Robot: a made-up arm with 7 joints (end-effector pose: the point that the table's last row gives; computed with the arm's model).
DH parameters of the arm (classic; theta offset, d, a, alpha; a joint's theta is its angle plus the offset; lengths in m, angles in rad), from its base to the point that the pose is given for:
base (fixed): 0 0 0 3.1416
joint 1: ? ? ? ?
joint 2: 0 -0.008 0 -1.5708
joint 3: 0 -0.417 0 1.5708
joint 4: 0 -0.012 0 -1.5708
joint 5: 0 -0.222 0 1.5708
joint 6: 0 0 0 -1.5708
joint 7: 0 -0.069 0 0
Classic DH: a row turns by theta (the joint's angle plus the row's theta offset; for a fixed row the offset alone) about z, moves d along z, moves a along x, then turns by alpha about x.
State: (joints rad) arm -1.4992 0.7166 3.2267 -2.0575 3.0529 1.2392 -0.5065
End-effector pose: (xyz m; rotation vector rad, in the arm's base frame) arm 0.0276 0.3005 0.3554 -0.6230 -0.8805 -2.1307
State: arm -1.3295 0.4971 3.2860 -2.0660 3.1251 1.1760 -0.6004
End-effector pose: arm 0.0888 0.2679 0.4167 -0.4324 -0.6615 -2.4741
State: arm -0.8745 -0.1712 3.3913 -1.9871 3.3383 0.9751 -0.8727
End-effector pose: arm 0.1503 0.0854 0.5852 -0.5153 -0.1994 2.9231
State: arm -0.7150 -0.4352 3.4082 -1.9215 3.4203 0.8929 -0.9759
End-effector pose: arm 0.1110 0.0015 0.6383 -0.9071 -0.5013 2.5120
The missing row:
joint 1: 0 -0.293 0 1.5708
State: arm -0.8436 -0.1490 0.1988 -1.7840 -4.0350 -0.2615 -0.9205
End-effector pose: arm -0.2567 -0.2132 0.6144 -1.3015 0.6927 -1.0679
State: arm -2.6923 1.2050 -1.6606 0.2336 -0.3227 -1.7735 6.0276
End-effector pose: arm -0.5364 0.2799 0.4876 0.2237 -1.4500 1.9469
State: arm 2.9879 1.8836 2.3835 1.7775 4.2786 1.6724 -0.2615
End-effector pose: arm -0.4440 0.1268 0.2861 0.2606 0.7843 -1.4704
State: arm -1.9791 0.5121 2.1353 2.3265 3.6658 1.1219 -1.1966
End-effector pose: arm 0.1676 0.1272 0.5899 0.6811 -1.7182 0.1414
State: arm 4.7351 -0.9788 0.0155 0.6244 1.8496 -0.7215 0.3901
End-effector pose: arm -0.0309 -0.4284 0.7872 -2.4531 1.0782 -0.8244
